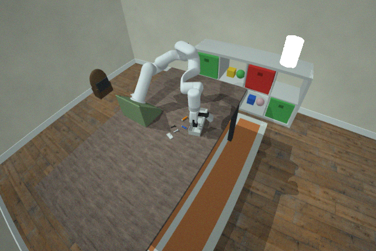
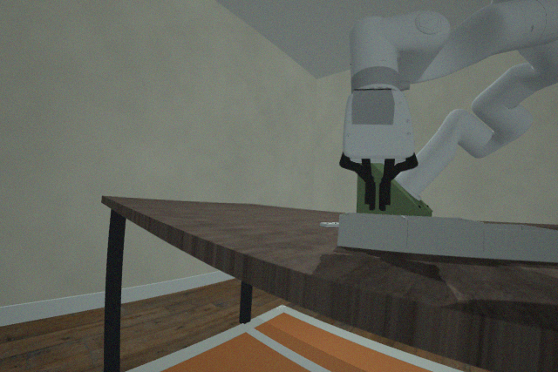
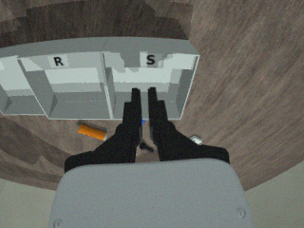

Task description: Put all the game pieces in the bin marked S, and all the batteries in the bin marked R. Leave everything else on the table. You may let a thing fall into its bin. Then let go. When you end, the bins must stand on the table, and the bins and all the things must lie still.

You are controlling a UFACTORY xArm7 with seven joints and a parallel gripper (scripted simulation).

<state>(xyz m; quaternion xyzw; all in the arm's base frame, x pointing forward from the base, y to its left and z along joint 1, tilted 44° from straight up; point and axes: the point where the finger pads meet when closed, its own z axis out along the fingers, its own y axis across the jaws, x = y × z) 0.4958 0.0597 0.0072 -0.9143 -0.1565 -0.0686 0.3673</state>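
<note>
My gripper is now 20 mm past the white bin, 80 mm to the right of it and 50 mm above it. Round my hand: silver piece (110 mm behind, 70 mm to the right, 60 mm below); then blue battery (80 mm behind, 20 mm to the right, 60 mm below); then orange battery (130 mm behind, 50 mm to the left, 60 mm below).
</note>
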